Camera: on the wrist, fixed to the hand. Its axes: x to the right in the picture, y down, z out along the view.
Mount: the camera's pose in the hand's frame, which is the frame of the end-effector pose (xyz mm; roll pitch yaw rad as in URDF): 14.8 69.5 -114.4 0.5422 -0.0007 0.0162
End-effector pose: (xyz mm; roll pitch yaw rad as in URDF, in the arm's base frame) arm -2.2 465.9 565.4 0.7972 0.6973 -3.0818
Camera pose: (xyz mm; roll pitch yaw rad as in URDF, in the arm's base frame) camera 13.6 336.2 532.7 1.3483 0.6852 -3.0678
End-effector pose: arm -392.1 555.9 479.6 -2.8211 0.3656 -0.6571
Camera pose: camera -418.9 447.8 555.3 -2.2848 0.3713 -0.6734
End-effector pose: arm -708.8 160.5 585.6 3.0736 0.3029 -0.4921
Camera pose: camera -694.2 82.8 694.6 -2.6724 0.3025 -0.5091
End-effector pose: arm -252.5 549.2 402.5 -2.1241 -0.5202 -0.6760
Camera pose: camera -326.6 437.1 410.7 -1.5775 -0.5060 -0.6851
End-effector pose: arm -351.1 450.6 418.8 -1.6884 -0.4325 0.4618
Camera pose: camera -264.0 358.0 374.5 -1.1457 -0.4163 0.4605
